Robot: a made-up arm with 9 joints.
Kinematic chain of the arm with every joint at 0, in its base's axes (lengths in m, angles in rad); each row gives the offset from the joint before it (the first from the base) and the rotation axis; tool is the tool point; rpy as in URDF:
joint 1: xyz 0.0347 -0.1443 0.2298 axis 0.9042 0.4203 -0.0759
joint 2: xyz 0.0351 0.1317 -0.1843 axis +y
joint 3: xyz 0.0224 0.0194 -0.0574 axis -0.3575 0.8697 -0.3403
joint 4: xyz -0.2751 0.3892 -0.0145 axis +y
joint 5: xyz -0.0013 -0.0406 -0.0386 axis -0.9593 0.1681 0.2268
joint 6: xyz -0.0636 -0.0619 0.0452 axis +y
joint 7: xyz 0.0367 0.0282 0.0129 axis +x
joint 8: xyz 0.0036 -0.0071 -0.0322 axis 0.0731 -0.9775 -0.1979
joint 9: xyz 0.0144 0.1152 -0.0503 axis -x
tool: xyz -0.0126 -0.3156 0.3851 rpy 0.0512 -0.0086 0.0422
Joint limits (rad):
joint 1: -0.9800..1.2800
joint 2: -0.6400..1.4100
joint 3: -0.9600..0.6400
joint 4: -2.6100..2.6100
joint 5: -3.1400..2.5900
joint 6: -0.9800..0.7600
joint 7: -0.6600..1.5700
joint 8: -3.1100..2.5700
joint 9: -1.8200..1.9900
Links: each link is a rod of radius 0.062 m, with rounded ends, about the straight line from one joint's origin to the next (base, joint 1, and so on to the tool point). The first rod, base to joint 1, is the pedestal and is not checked.
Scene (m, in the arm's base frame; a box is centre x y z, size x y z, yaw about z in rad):
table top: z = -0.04
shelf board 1: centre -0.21 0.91 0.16 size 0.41 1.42 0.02 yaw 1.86
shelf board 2: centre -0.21 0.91 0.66 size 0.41 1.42 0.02 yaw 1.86
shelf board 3: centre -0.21 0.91 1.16 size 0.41 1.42 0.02 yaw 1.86
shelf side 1: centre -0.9 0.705 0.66 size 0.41 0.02 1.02 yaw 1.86
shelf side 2: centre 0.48 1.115 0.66 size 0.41 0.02 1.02 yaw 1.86
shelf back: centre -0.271 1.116 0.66 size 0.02 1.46 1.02 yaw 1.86
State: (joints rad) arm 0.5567 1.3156 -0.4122 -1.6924 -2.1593 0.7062 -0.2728 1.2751 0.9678
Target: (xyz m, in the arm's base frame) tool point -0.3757 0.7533 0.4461
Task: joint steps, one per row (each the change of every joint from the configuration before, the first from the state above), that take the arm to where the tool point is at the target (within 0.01 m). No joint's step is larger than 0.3 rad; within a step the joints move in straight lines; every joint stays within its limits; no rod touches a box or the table.
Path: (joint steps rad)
1: 0.0853 -0.2435 -0.1570 -0.0121 0.0765 -0.0924 -0.1291 0.2072 -0.0083
2: 0.0854 -0.2436 -0.1570 -0.0120 0.0764 -0.0924 -0.1290 0.2071 -0.0083
3: 0.0853 -0.2435 -0.1570 -0.0121 0.0765 -0.0923 -0.1291 0.2072 -0.0083

